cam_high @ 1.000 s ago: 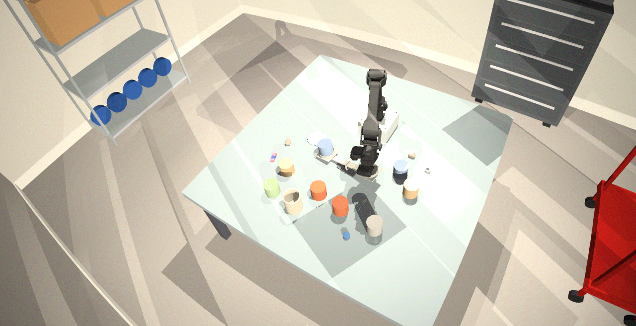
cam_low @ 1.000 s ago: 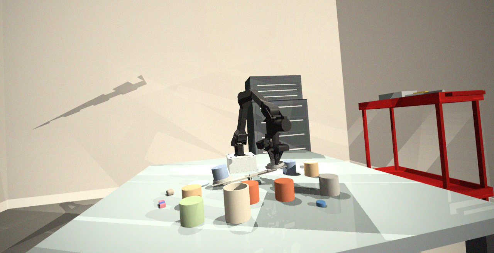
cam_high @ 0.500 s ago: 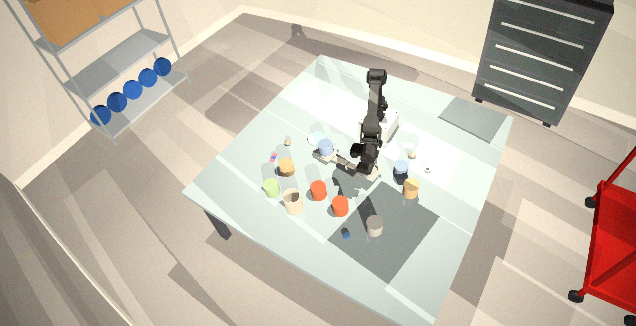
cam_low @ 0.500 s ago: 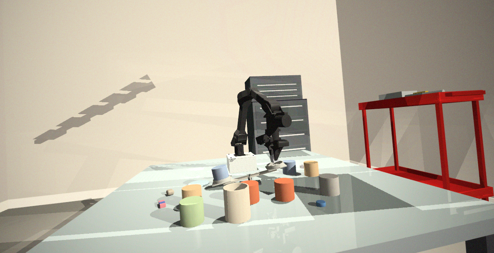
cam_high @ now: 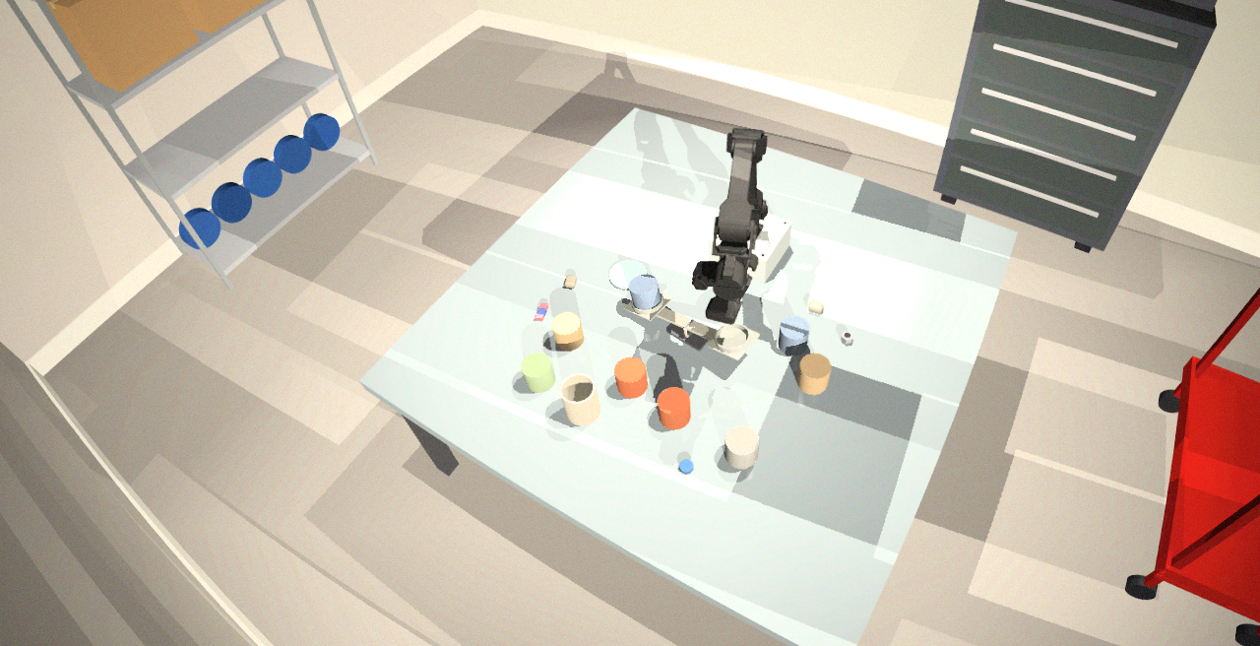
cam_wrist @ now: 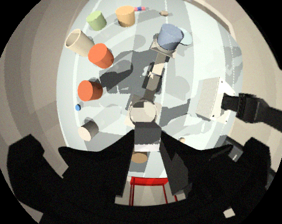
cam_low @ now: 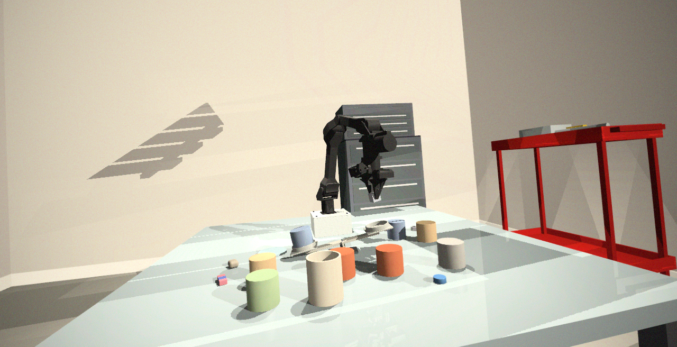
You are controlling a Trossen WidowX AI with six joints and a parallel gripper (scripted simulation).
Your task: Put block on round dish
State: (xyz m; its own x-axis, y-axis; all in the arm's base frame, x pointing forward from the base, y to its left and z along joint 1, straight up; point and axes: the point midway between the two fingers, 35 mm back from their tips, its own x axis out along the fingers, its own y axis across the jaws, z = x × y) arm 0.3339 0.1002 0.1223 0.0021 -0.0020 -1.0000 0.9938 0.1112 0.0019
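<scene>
Right now my gripper tip is 350 mm to the left of the pale round dish, 170 mm above it and 130 mm past it. Round my gripper tip: grey block 10 mm above; then blue disc 310 mm ahead, 170 mm below, 40 mm to the left; then blue cup 140 mm to the left, 140 mm below, 100 mm behind.
</scene>
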